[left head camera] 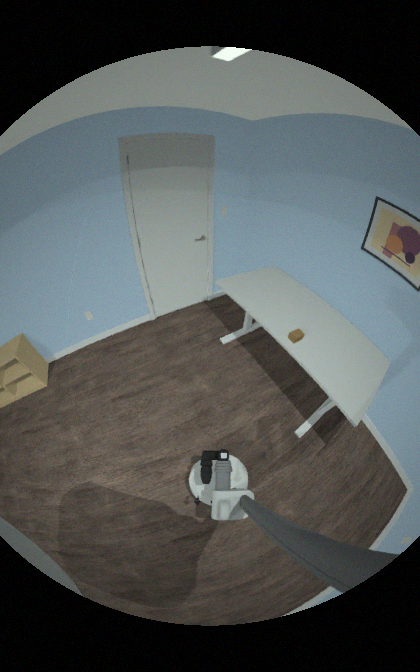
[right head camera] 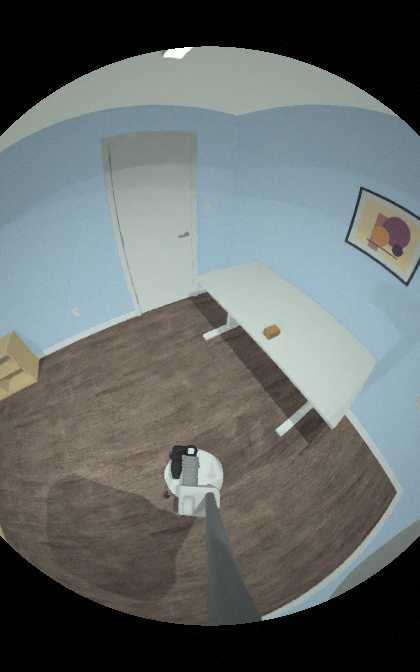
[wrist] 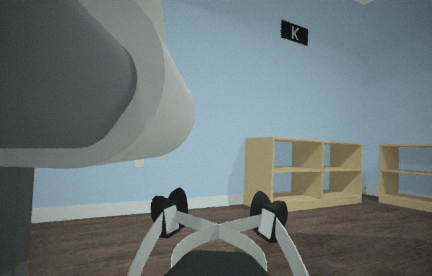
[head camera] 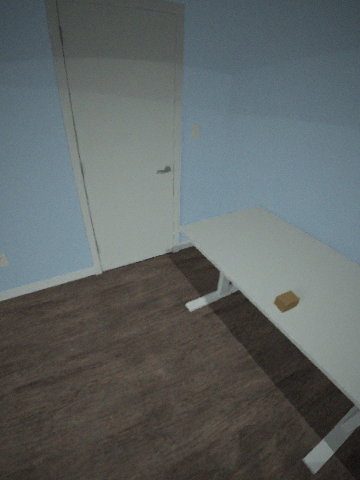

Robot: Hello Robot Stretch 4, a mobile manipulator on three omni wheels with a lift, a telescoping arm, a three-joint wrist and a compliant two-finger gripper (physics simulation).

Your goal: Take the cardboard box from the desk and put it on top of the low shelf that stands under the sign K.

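Frame: origin at the robot's base, x ahead, y left, z up, level; metres.
Seen in the pictures: gripper, between the fingertips: (wrist: 218,205).
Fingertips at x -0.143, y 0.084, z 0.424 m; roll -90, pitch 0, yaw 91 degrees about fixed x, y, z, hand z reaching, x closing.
A point is followed by its place in that frame.
The small brown cardboard box (head camera: 286,302) {x 0.802, y -0.450, z 0.743 m} (left head camera: 296,335) (right head camera: 271,332) lies on the white desk (head camera: 240,240) {x 1.354, y -0.334, z 0.693 m} (left head camera: 280,295) (right head camera: 260,290), near its long front edge. In the wrist view my gripper (wrist: 218,205) {x -0.143, y 0.084, z 0.424 m} is open, with its two black fingertips wide apart and no thing between them. It is well away from the desk, over the robot's own base side. The black sign K (wrist: 294,33) {x -2.602, y 0.809, z 1.718 m} hangs on the blue wall in the wrist view. The low wooden shelf (wrist: 259,170) {x -2.094, y 0.411, z 0.302 m} stands on the floor under it, and its top board is seen nearly edge-on.
A second low wooden shelf (wrist: 389,175) {x -2.742, y 1.908, z 0.251 m} stands right of the first in the wrist view. Another wooden shelf (left head camera: 34,360) (right head camera: 25,356) stands at the left wall in the side head views. A white door (head camera: 125,150) {x 1.932, y 0.515, z 1.091 m} is left of the desk. Desk feet (head camera: 320,457) reach over the floor.
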